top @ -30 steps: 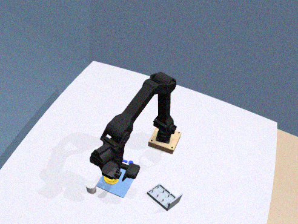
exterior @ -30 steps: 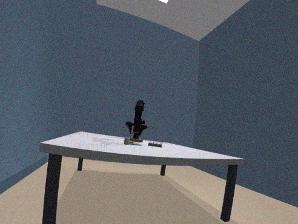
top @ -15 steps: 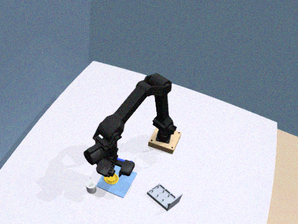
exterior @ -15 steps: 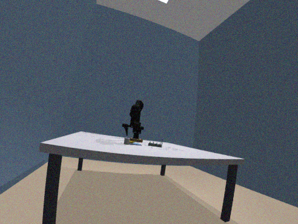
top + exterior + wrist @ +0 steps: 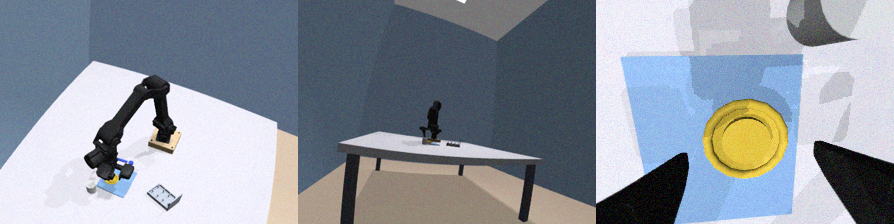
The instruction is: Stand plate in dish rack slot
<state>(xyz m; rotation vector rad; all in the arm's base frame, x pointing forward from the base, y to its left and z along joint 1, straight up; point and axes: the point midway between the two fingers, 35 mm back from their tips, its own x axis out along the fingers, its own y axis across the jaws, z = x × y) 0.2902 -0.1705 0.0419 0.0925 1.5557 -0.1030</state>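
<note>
Now: gripper tip 20 mm above the yellow plate. Round my gripper tip: blue spoon (120 mm behind, 40 mm to the left, 40 mm below); white cup (80 mm ahead, 70 mm to the right, 20 mm below); blue mat (10 mm behind, 20 mm to the left, 40 mm below).
</note>
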